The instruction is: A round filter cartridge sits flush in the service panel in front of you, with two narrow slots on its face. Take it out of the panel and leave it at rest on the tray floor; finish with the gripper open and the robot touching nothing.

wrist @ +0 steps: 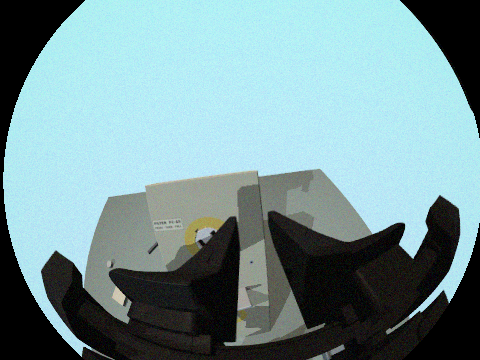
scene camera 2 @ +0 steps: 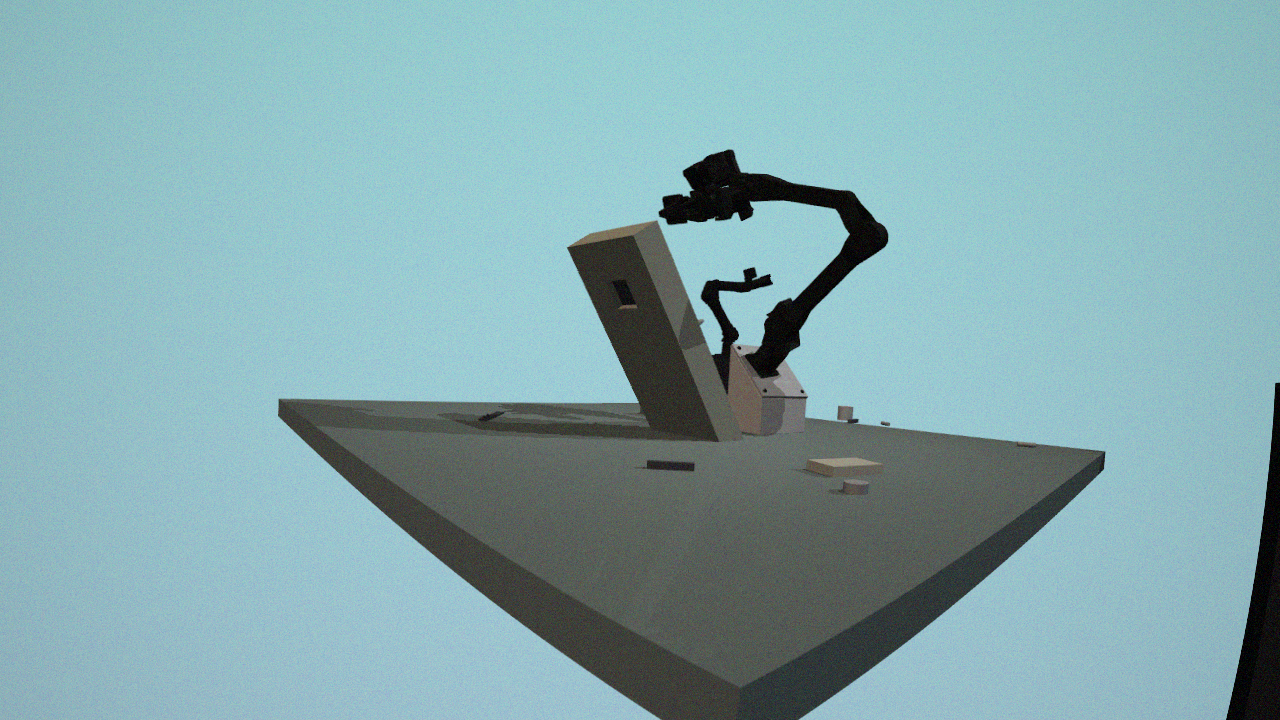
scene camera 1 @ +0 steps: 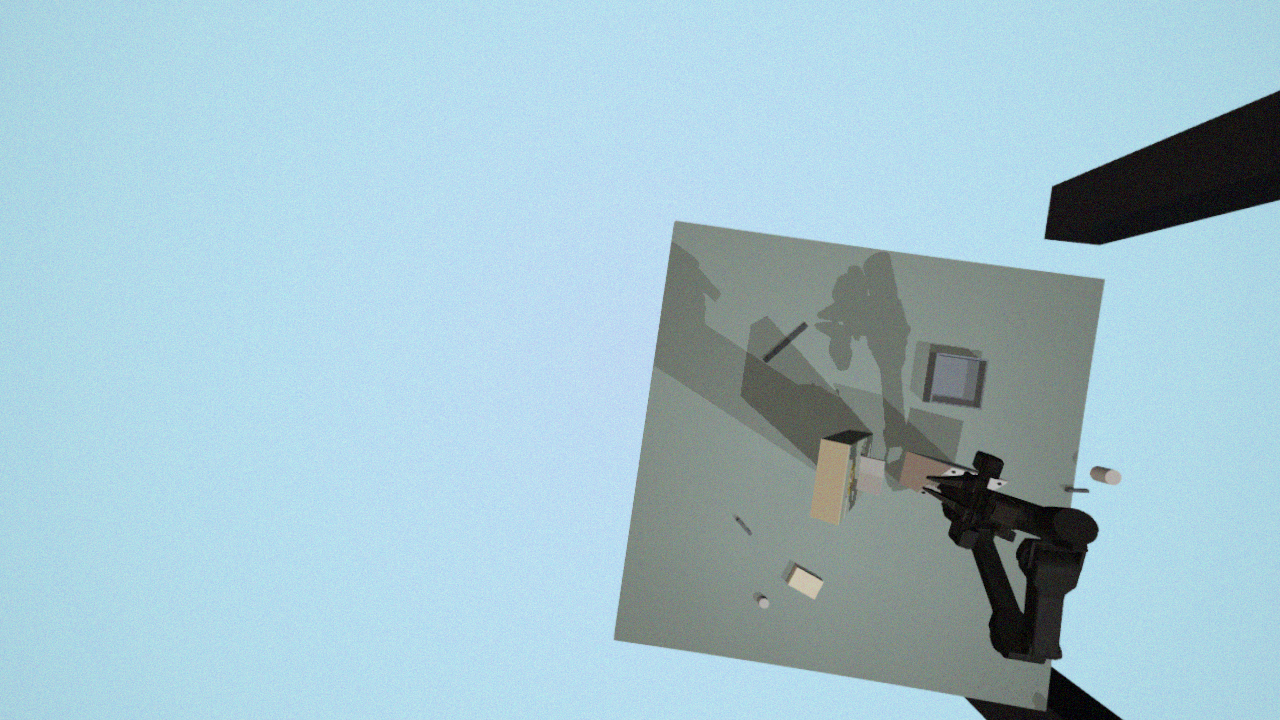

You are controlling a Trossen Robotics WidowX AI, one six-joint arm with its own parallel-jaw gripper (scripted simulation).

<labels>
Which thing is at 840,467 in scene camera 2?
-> A tan block.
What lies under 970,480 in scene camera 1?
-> The gripper.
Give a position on a tan service panel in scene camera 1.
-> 839,454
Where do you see a tan service panel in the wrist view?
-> At 178,208
</labels>
